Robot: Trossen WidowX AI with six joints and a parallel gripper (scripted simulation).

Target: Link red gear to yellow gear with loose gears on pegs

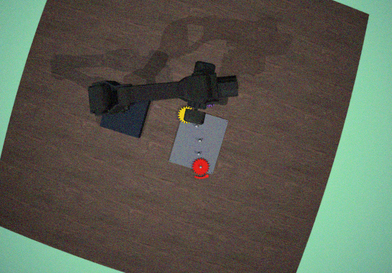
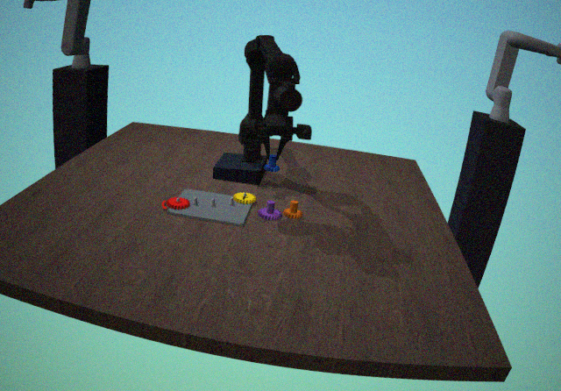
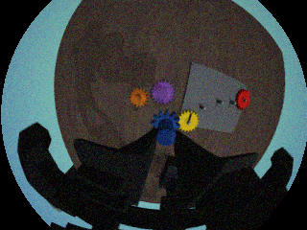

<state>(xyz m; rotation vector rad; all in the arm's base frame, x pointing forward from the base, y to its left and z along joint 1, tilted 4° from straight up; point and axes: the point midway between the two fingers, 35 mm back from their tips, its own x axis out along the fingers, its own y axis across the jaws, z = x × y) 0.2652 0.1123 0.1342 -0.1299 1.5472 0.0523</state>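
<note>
Right now the red gear is 24 cm to the right of my gripper tip, 13 cm below it and 9 cm ahead of it. Round my gripper tip: blue gear 1 cm below; then purple gear 13 cm below, 3 cm ahead, 1 cm to the left; then orange gear 13 cm below, 7 cm to the left, 1 cm ahead.
</note>
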